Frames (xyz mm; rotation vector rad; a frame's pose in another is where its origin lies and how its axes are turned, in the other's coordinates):
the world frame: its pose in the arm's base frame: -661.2 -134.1 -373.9 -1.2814 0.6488 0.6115
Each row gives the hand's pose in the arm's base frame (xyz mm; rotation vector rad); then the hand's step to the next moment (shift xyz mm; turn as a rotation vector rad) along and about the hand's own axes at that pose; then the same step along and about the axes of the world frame.
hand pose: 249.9 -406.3 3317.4 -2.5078 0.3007 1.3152
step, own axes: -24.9 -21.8 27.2 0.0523 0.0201 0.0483
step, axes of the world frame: -24.1 19.8 29.4 0.0435 0.0572 -0.0174
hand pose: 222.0 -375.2 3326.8 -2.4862 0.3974 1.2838
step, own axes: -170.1 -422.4 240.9 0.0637 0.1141 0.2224
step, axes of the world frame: -100.1 124.4 489.8 0.0230 0.2474 -0.0693
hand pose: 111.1 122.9 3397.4 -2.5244 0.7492 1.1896
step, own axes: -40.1 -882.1 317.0 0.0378 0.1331 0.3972
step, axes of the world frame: 342.7 79.5 869.7 0.0010 0.4195 -0.0307
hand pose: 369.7 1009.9 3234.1 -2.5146 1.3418 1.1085
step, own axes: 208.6 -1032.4 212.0 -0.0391 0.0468 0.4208
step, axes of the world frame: 924.6 -70.5 542.6 0.0165 0.4160 0.0862
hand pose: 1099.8 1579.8 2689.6 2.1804 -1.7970 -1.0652
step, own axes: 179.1 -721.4 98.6 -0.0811 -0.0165 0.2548
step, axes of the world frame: 747.5 -37.5 45.8 0.0347 0.2374 0.1192
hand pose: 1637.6 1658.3 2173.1 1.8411 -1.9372 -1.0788
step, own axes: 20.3 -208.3 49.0 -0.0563 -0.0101 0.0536
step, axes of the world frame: 212.7 30.9 -3.7 0.0117 0.0436 0.0641
